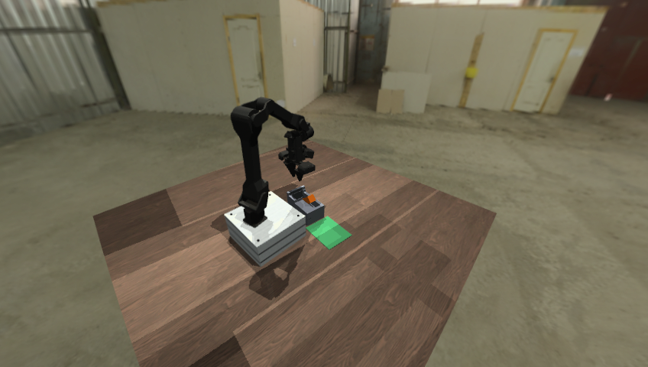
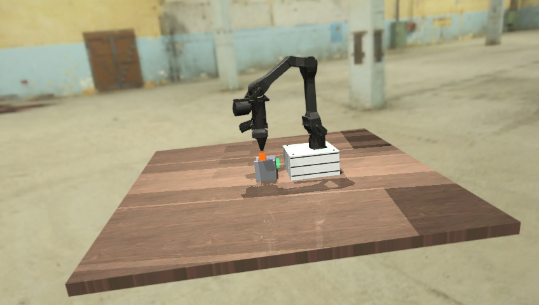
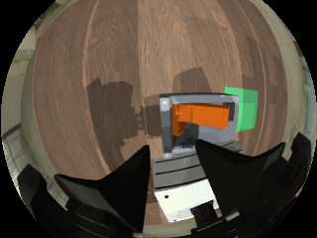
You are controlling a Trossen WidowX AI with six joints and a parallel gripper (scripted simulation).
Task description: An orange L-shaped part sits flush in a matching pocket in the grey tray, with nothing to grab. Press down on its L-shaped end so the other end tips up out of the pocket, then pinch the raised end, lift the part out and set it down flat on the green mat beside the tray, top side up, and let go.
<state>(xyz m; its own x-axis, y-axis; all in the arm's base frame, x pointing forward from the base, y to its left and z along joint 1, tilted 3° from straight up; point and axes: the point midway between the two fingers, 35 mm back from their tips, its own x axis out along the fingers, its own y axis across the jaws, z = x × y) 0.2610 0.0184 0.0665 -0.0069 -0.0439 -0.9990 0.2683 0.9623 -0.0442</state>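
Now: gripper tip 20 mm past the orange L-shaped part, 40 mm to the left of it and 100 mm above it. Also, from my gripper tip: green mat (70 mm behind, 210 mm to the right, 160 mm below).
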